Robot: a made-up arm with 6 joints. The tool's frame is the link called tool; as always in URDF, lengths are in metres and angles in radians. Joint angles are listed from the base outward.
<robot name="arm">
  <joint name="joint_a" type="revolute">
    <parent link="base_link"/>
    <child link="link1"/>
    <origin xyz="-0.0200 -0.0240 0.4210" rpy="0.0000 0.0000 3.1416"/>
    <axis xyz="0 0 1"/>
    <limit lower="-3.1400" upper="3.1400"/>
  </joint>
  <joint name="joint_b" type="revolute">
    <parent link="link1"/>
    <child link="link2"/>
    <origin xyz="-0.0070 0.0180 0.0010" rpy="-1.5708 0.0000 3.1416"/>
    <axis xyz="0 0 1"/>
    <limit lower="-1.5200" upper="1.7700"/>
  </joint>
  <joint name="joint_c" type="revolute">
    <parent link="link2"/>
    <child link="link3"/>
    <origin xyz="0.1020 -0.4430 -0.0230" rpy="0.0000 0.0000 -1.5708"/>
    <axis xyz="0 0 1"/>
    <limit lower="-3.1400" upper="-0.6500"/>
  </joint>
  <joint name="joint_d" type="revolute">
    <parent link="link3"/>
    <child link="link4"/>
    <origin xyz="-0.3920 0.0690 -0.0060" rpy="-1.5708 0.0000 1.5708"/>
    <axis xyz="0 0 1"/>
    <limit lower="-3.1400" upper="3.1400"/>
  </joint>
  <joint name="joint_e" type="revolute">
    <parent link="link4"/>
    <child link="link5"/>
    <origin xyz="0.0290 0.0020 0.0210" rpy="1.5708 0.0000 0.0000"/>
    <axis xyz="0 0 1"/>
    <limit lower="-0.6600" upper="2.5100"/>
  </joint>
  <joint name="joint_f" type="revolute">
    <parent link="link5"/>
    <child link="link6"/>
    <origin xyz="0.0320 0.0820 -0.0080" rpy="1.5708 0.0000 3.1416"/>
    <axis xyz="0 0 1"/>
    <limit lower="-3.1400" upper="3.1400"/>
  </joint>
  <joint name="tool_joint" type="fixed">
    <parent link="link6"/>
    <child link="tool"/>
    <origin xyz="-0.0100 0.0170 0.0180" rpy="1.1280 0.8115 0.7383"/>
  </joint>
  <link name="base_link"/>
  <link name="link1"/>
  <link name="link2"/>
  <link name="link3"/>
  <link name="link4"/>
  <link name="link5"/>
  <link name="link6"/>
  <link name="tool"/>
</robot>
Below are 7 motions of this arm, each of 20 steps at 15 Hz.
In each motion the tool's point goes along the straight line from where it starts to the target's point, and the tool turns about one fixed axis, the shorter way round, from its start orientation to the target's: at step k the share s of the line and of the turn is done. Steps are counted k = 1, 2, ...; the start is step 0. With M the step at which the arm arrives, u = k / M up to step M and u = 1 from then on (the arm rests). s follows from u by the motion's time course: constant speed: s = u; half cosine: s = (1 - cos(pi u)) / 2; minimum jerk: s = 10 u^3 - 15 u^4 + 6 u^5.
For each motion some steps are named. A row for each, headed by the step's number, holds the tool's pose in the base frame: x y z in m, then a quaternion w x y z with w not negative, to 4 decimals.
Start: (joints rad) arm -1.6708 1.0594 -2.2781 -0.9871 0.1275 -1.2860
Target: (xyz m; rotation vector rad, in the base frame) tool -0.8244 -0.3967 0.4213 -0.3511 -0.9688 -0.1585
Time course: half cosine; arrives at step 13
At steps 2, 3, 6, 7, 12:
2: -0.1707 -0.9400 0.4499 0.5230 -0.0520 -0.3973 0.7523
3: -0.2182 -0.9005 0.4478 0.5690 -0.0634 -0.4157 0.7067
6: -0.4359 -0.7196 0.4383 0.7431 -0.1114 -0.4741 0.4589
7: -0.5195 -0.6501 0.4347 0.7914 -0.1272 -0.4845 0.3505
12: -0.8143 -0.4051 0.4217 0.8673 -0.1668 -0.4649 -0.0614

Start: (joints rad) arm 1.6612 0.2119 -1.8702 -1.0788 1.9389 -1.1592
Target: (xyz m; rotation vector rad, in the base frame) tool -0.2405 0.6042 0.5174 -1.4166 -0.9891 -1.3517
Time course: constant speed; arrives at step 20
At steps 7, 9, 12, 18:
7: -0.0624 0.5853 0.7648 0.3111 -0.4767 -0.0836 -0.8179
9: -0.0898 0.5882 0.7267 0.3385 -0.4989 -0.1353 -0.7863
12: -0.1309 0.5926 0.6697 0.3765 -0.5275 -0.2115 -0.7316
18: -0.2131 0.6013 0.5555 0.4396 -0.5669 -0.3562 -0.5987

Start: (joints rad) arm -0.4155 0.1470 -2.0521 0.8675 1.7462 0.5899
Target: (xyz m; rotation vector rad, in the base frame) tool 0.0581 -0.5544 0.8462 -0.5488 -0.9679 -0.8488
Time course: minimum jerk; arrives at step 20
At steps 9, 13, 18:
9: 0.3331 -0.3740 0.9419 0.6454 -0.2010 -0.6755 -0.2947
13: 0.1671 -0.4829 0.8841 0.7244 -0.2343 -0.5419 -0.3559
18: 0.0621 -0.5518 0.8476 0.7637 -0.2519 -0.4490 -0.3894

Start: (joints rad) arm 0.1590 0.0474 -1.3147 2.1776 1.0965 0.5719
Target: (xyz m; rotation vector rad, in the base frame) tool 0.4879 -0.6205 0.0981 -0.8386 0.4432 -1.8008
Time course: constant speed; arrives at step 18
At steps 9, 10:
9: 0.5494 -0.2796 0.4464 0.6072 -0.1371 -0.1211 -0.7732
10: 0.5426 -0.3175 0.4077 0.6024 -0.1624 -0.0871 -0.7766

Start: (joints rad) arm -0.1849 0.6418 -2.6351 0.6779 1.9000 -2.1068
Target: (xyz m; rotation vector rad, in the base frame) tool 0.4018 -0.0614 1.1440 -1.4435 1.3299 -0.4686
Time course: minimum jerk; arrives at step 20
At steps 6, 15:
6: 0.6297 -0.1483 0.9267 0.3435 -0.5883 0.5966 -0.4242
15: 0.4300 -0.0721 1.1171 0.5116 -0.6062 0.5654 -0.2261

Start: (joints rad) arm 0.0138 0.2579 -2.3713 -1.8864 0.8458 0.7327
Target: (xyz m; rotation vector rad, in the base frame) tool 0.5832 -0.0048 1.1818 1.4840 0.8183 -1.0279
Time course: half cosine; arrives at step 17
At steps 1, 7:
1: 0.6026 -0.0721 1.1573 0.2870 0.6305 0.4573 -0.5576
7: 0.5957 -0.0480 1.1661 0.3848 0.6361 0.4218 -0.5190

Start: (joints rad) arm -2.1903 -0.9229 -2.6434 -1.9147 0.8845 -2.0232
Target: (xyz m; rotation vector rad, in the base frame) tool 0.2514 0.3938 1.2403 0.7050 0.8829 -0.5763
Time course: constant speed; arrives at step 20
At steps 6, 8, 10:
6: 0.2451 0.4582 1.1954 0.8890 -0.0413 0.4440 -0.1044
8: 0.2460 0.4490 1.2018 0.8864 0.0127 0.4442 -0.1298
10: 0.2469 0.4398 1.2082 0.8806 0.0667 0.4428 -0.1547

